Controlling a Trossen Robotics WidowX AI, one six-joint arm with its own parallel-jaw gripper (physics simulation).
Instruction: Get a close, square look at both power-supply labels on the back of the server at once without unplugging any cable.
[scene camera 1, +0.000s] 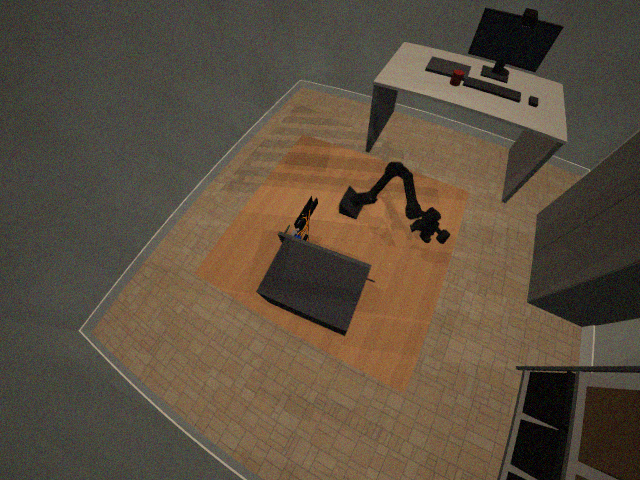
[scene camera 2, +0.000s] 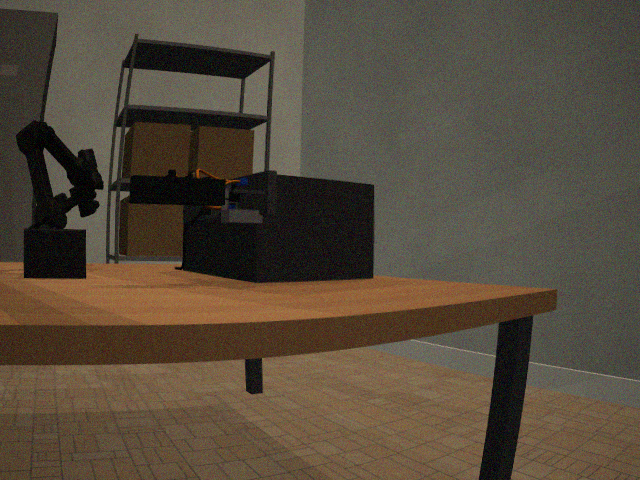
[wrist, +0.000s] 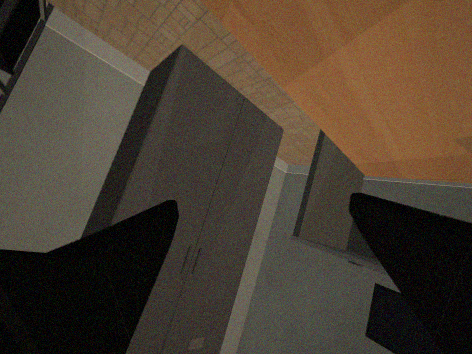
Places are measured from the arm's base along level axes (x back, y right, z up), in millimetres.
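Where they show: gripper, fingertip midpoint: (scene camera 1: 444, 229) (wrist: 261, 204); arm's base, origin of the base link: (scene camera 1: 355, 200) (scene camera 2: 45, 253).
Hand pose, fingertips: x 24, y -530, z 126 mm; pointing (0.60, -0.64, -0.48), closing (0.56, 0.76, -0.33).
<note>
Each offset is from my fingertips to the centre of the thing. "pt": to the spot under its first point. Level surfaces: height alone.
The server (scene camera 1: 314, 284) (scene camera 2: 317, 229) is a dark box on the wooden table @[dz -177 mm] (scene camera 1: 392, 310) (scene camera 2: 439, 299). A black cable-carrying bar @[dx -338, dy +659, dz +12 mm] (scene camera 1: 303, 214) (scene camera 2: 175, 190) and orange cables @[pt dx -401, dy +598, dz +49 mm] (scene camera 2: 206, 173) stick out at one upper corner of it, with small blue plugs @[dx -489, dy +601, dz +33 mm] (scene camera 2: 244, 181) beside them. No power-supply label can be made out in any view. My gripper (scene camera 1: 435, 236) (scene camera 2: 88, 205) (wrist: 261, 204) is open and empty, above the table and well apart from the server. In the wrist view the fingers stand wide apart, and the server does not show there.
A grey cabinet (wrist: 200, 145) (scene camera 1: 589, 227) stands beyond the table. A white desk (scene camera 1: 413, 67) holds a monitor (scene camera 1: 511, 38), a keyboard (scene camera 1: 491, 88) and a red cup (scene camera 1: 456, 77). A shelf rack (scene camera 2: 269, 113) with cardboard boxes stands behind the table. A thin dark piece sticks out beside the server.
</note>
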